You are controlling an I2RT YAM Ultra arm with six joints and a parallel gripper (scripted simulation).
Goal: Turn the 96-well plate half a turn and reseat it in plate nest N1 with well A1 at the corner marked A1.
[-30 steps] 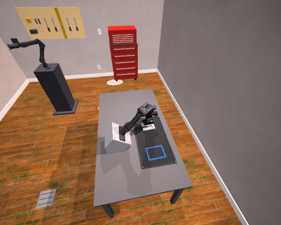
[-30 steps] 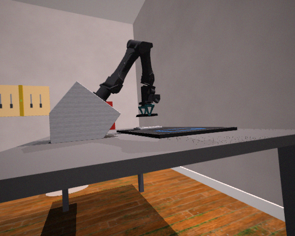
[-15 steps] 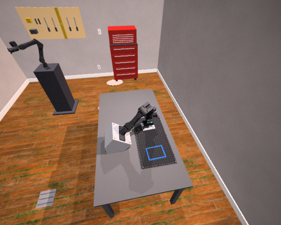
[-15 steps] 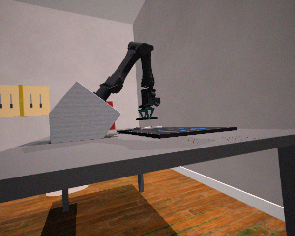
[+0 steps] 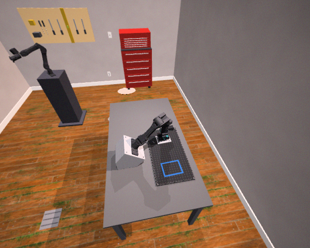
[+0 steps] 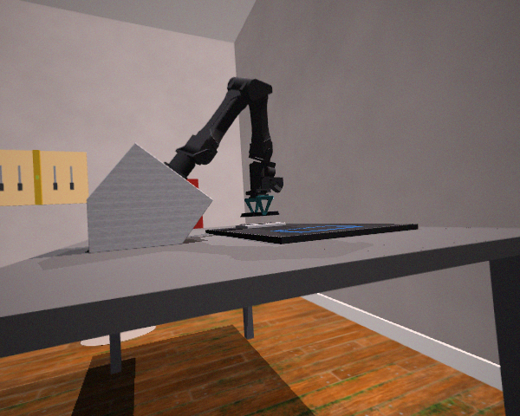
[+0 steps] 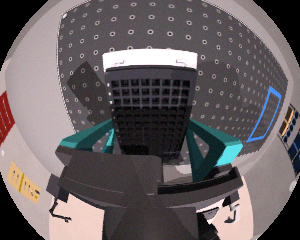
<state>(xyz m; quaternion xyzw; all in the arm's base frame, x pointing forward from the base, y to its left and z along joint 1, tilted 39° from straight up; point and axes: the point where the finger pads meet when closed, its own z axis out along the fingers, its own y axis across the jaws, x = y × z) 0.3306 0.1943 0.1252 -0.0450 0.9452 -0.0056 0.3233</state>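
The white plate nest N1 is 50 mm below my hand. The rest, counted from my hand: dark 96-well plate: right at my hand.
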